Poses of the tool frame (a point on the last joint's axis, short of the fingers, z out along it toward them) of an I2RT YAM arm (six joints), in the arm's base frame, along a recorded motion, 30 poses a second.
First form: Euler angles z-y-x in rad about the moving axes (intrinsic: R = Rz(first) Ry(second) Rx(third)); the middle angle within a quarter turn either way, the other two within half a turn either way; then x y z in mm.
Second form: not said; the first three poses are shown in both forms.
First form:
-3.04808 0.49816 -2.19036 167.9 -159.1 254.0
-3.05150 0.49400 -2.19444 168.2 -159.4 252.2
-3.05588 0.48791 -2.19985 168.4 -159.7 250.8
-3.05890 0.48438 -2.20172 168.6 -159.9 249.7
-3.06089 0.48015 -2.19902 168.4 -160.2 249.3
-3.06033 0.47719 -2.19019 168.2 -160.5 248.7
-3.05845 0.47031 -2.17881 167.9 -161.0 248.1
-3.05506 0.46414 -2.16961 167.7 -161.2 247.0
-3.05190 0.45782 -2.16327 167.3 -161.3 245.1
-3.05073 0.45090 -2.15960 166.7 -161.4 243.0
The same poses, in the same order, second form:
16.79 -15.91 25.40 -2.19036 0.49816 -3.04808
16.82 -15.94 25.22 -2.19444 0.49400 -3.05150
16.84 -15.97 25.08 -2.19985 0.48791 -3.05588
16.86 -15.99 24.97 -2.20172 0.48438 -3.05890
16.84 -16.02 24.93 -2.19902 0.48015 -3.06089
16.82 -16.05 24.87 -2.19019 0.47719 -3.06033
16.79 -16.10 24.81 -2.17881 0.47031 -3.05845
16.77 -16.12 24.70 -2.16961 0.46414 -3.05506
16.73 -16.13 24.51 -2.16327 0.45782 -3.05190
16.67 -16.14 24.30 -2.15960 0.45090 -3.05073

